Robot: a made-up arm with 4 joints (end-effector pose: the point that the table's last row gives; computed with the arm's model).
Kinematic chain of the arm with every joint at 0, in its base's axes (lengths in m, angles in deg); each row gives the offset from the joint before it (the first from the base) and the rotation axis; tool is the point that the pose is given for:
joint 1: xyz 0 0 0.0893 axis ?
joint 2: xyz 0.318 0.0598 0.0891 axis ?
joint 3: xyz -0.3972 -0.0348 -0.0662 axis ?
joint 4: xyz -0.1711 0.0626 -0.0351 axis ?
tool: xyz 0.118 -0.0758 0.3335
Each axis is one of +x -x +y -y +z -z.
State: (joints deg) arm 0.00 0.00 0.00 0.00
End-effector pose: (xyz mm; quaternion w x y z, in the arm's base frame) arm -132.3 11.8 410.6 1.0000 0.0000 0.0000 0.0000
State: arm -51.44 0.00 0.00 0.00
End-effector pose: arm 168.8 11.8 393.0 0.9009 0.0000 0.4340 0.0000
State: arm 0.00 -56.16 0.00 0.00
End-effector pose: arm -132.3 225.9 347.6 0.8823 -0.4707 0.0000 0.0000
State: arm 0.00 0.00 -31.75 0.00
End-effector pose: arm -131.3 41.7 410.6 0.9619 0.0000 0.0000 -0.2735
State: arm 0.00 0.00 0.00 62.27
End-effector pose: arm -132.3 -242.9 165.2 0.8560 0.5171 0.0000 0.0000
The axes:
joint 1: -y
joint 2: +x
joint 3: +z
joint 4: +x

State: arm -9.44 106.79 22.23 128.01
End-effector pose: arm -68.3 467.5 107.1 0.4530 -0.8838 0.0018 -0.1172
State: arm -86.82 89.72 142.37 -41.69
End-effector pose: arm -167.1 -139.6 256.5 0.8069 0.3630 -0.4243 0.1927
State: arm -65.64 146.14 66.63 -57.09
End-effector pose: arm -164.6 -50.1 428.5 0.7923 0.4325 -0.1292 -0.4105
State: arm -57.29 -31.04 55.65 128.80
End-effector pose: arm -112.7 -270.5 -0.3 0.2901 0.6239 0.6821 -0.2477
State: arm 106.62 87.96 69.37 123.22
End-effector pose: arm 47.6 401.8 172.1 0.0062 0.0383 0.2802 0.9592
